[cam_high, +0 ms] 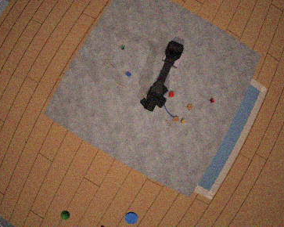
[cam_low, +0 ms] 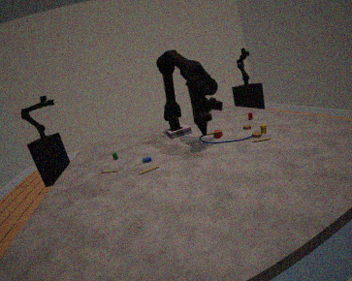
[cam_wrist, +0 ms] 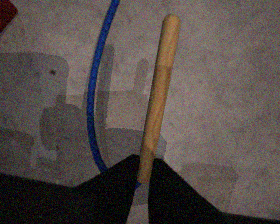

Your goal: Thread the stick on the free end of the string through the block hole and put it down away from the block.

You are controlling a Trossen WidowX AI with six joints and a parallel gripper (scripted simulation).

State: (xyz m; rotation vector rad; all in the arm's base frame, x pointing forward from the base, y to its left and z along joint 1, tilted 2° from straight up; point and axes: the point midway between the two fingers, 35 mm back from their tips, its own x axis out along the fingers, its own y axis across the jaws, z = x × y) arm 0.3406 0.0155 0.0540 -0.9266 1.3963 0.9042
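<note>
Now: the red wooden block 11 cm to the left of my gripper tip, 9 cm behind it and 4 cm below it. Round my gripper tip: round button: 22 cm to the left, 5 cm below, 5 cm ahead; thin stick: 1 cm to the left, 1 cm ahead; blue piece: 24 cm to the right, 8 cm behind, 5 cm below.
</note>
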